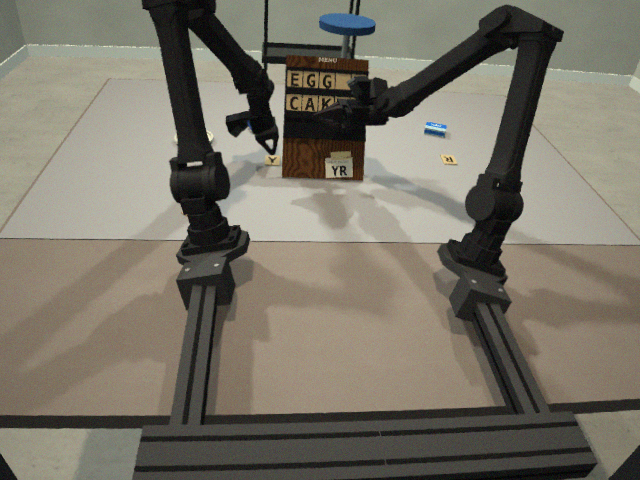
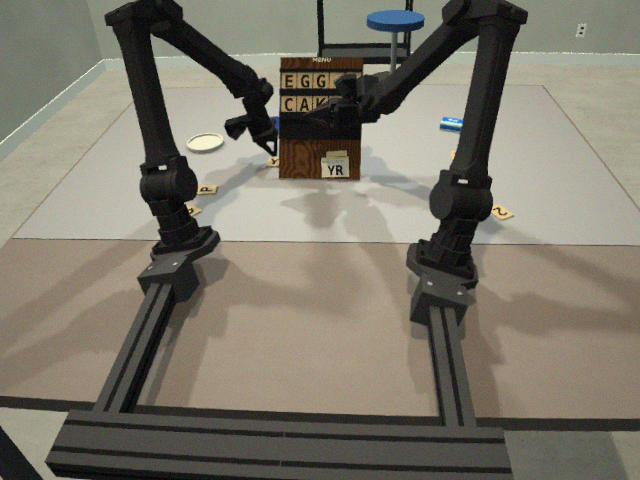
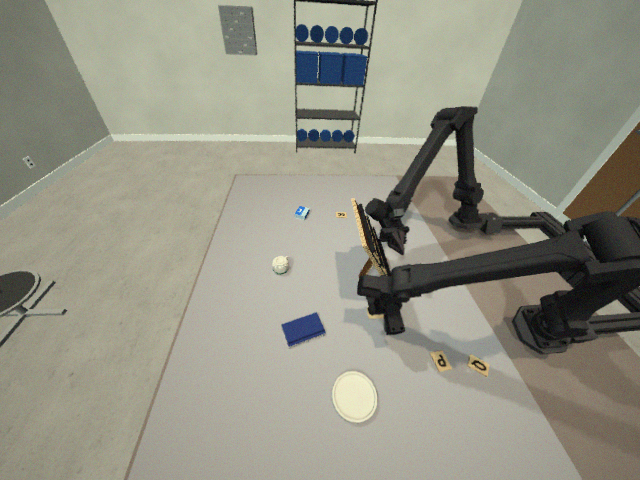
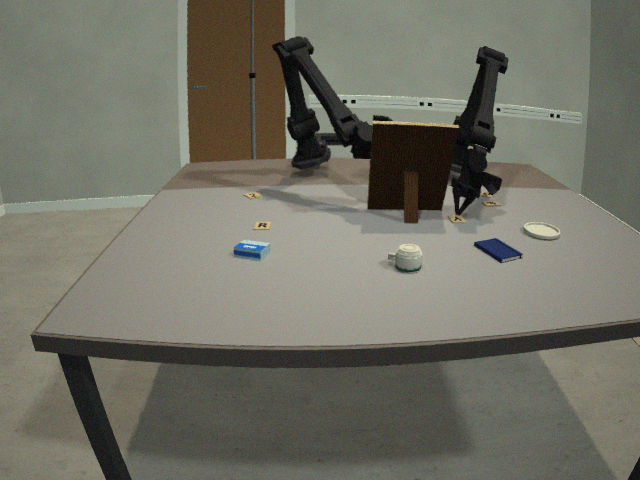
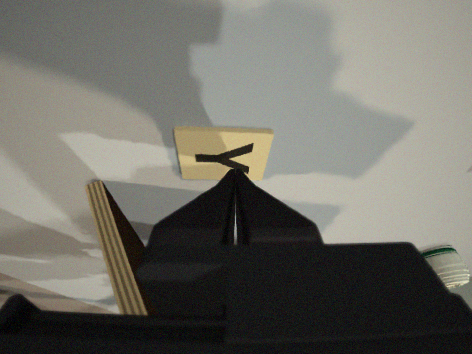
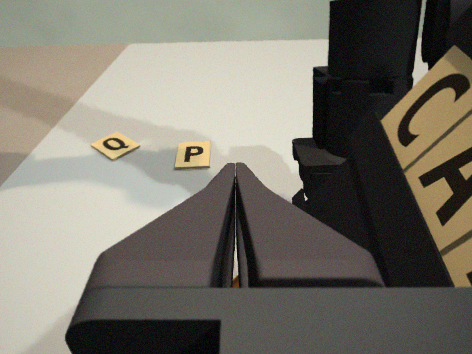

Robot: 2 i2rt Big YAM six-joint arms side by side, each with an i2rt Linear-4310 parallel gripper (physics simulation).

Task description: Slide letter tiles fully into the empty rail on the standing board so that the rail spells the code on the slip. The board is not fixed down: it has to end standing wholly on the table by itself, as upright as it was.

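Pixels of known places: left gripper, between the fingertips: (image 1: 273, 154) (image 2: 274, 156) (image 3: 374, 309) (image 4: 457, 214) (image 5: 235, 177); right gripper, between the fingertips: (image 1: 312, 116) (image 2: 302, 117) (image 3: 403, 253) (image 6: 235, 177); left arm's base, origin of its link: (image 1: 212, 243) (image 2: 183, 243) (image 3: 542, 327) (image 4: 454, 160); right arm's base, origin of its link: (image 1: 474, 260) (image 2: 443, 261) (image 3: 467, 218) (image 4: 310, 155).
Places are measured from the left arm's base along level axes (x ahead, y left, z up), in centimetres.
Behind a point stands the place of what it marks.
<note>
The board (image 1: 305, 157) @[x 45.3, y -18.6, z -2.1 cm] (image 2: 302, 157) @[x 45.4, y -18.9, z -2.0 cm] (image 4: 392, 165) @[x 53.9, y -29.1, z 8.7 cm] stands upright, leaning back on its rear strut. It shows EGG, CAK and an empty lower rail (image 1: 295, 130) @[x 48.9, y -15.2, z 4.6 cm]; its slip (image 1: 339, 170) @[x 44.1, y -28.8, z -4.9 cm] (image 2: 334, 169) @[x 44.2, y -28.5, z -4.8 cm] reads YR. The Y tile (image 1: 271, 160) @[x 51.7, y -8.2, z -7.4 cm] (image 4: 456, 220) @[x 53.6, y -8.9, z -7.4 cm] (image 5: 190, 145) @[x 49.8, y -7.5, z -7.4 cm] lies flat beside the board. My left gripper (image 1: 272, 152) @[x 52.7, y -8.5, z -5.9 cm] (image 4: 458, 213) @[x 52.7, y -8.5, z -5.9 cm] (image 5: 235, 177) @[x 52.7, y -8.5, z -5.9 cm] is shut and empty, its tips just over the Y tile's edge. The R tile (image 1: 448, 159) @[x 61.2, y -65.4, z -7.4 cm] (image 3: 341, 214) @[x 61.2, y -65.8, z -7.4 cm] (image 4: 262, 225) @[x 61.6, y -65.5, z -7.4 cm] lies farther off, on the board's other side. My right gripper (image 1: 316, 114) @[x 44.5, y -19.9, z 11.1 cm] (image 6: 235, 177) @[x 44.5, y -19.9, z 11.1 cm] is shut and empty in front of the board, hiding some letters.
Tiles P (image 2: 207, 189) @[x 33.9, y 7.5, z -7.4 cm] (image 3: 440, 361) @[x 34.1, y 8.0, z -7.4 cm] (image 6: 192, 162) @[x 34.2, y 5.8, z -7.4 cm] and Q (image 3: 478, 364) @[x 22.2, y 8.8, z -7.4 cm] (image 6: 115, 145) @[x 22.3, y 8.7, z -7.4 cm] lie near the left arm's base. Another tile (image 2: 501, 211) @[x 31.2, y -74.8, z -7.4 cm] lies near the right base. A blue box (image 4: 251, 250) @[x 84.7, y -63.9, z -5.5 cm], upturned cup (image 4: 408, 259) @[x 90.9, y -27.3, z -4.3 cm], blue book (image 4: 497, 250) @[x 78.7, y -1.9, z -6.7 cm] and cream plate (image 4: 541, 230) @[x 61.5, y 17.9, z -7.0 cm] lie behind the board.
</note>
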